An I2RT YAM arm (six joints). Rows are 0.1 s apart.
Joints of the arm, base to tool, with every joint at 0 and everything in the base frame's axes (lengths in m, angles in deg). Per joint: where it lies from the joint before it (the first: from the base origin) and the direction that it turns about. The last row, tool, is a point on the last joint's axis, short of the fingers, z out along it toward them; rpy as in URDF.
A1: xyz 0 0 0.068 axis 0 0 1
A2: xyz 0.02 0.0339 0.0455 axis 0 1 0
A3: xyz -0.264 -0.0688 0 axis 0 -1 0
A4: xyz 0.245 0.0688 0.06 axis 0 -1 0
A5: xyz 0.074 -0.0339 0.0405 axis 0 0 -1
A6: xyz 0.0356 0 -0.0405 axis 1 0 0
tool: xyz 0 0 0 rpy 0 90 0
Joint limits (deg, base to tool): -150..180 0..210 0..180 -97..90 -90..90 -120..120
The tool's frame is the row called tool.
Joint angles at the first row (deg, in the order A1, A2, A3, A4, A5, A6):
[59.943 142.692 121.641 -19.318 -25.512 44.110]
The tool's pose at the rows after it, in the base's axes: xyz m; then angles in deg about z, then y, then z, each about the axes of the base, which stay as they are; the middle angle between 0 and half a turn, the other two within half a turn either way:
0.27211 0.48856 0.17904 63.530 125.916 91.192
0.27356 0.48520 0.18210 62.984 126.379 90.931
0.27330 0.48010 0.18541 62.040 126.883 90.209
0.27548 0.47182 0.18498 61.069 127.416 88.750
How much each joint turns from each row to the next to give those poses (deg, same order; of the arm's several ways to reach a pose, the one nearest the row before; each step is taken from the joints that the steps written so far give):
[-0.619 -0.838 -0.064 -0.865 0.198 -0.615]
[-0.297 -0.635 -0.295 -0.831 0.132 -0.777]
[-0.217 -1.400 -1.643 -0.125 0.554 -0.798]
[-0.596 -1.703 -3.031 1.036 0.828 -0.570]

